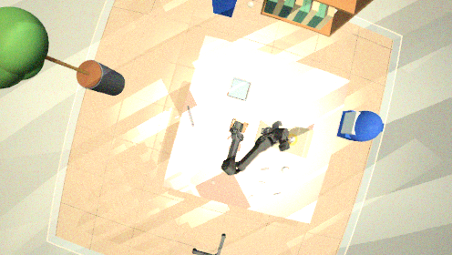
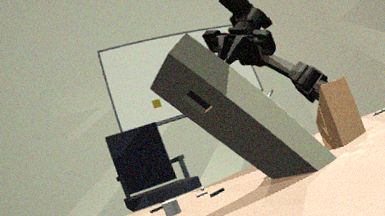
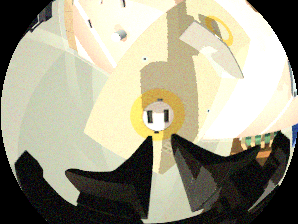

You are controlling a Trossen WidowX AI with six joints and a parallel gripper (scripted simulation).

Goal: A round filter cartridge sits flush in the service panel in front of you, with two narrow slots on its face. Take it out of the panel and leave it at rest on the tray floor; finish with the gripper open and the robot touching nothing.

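Now: the round filter cartridge 60 mm ahead of my gripper tip, 40 mm below it and 10 mm to the left of it. Also, from my gripper tip: tray (400 mm behind, 290 mm below, 240 mm to the left); service panel (120 mm below, 10 mm ahead).
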